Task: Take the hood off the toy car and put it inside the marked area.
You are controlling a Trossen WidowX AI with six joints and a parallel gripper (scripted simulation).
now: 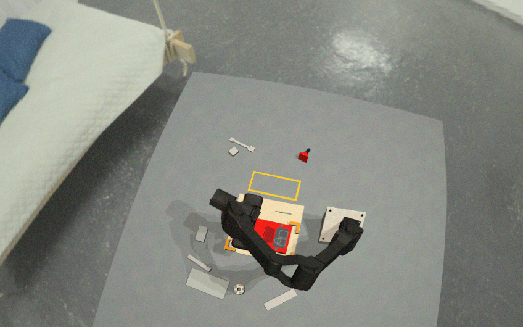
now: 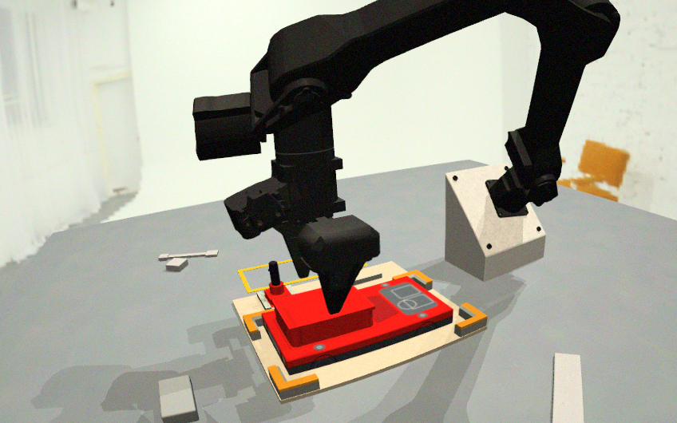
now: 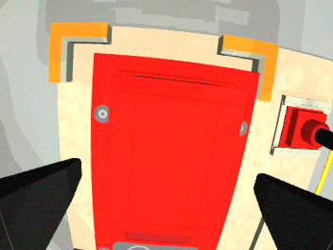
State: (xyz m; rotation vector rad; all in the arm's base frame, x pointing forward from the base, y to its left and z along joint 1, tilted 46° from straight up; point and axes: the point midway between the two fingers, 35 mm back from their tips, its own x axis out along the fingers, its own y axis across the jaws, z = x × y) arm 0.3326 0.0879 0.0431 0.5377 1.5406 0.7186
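Now: gripper tip 20 mm above the hood.
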